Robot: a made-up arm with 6 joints. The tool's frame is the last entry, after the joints.
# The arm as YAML. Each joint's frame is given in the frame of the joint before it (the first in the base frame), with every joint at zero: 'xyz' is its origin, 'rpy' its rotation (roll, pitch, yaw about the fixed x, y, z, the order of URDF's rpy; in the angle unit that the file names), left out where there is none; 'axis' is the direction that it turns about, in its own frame. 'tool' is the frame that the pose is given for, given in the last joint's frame.
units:
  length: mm
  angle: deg
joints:
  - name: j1
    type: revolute
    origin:
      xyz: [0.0, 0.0, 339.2]
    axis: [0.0, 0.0, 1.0]
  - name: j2
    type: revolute
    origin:
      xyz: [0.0, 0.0, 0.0]
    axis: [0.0, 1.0, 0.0]
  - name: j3
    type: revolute
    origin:
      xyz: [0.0, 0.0, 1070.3]
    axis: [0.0, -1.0, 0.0]
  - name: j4
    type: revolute
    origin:
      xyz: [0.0, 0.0, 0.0]
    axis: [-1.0, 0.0, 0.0]
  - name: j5
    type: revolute
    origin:
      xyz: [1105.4, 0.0, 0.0]
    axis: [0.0, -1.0, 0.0]
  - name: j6
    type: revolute
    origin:
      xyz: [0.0, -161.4, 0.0]
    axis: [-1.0, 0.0, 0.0]
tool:
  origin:
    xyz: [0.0, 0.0, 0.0]
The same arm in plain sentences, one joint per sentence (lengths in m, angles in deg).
The arm has six revolute joints in a row. What follows holds with every joint at zero, and every direction is one of the base frame's. The first joint lies 0.3392 m along +z from the base frame's origin and rotates about +z. The second joint lies at the same point as the first joint and rotates about +y. The third joint lies 1.0703 m along +z from the second joint and rotates about -y. The fourth joint lies at the same point as the third joint and rotates about -x. The fifth joint lies 1.1054 m along +x from the fourth joint and rotates about -y. The sixth joint lies 0.1614 m along -y from the fifth joint and rotates about -x. The tool frame, which is the frame that the pose is given for, lies at the same point as the sixth joint; its axes are parallel to the base frame's.
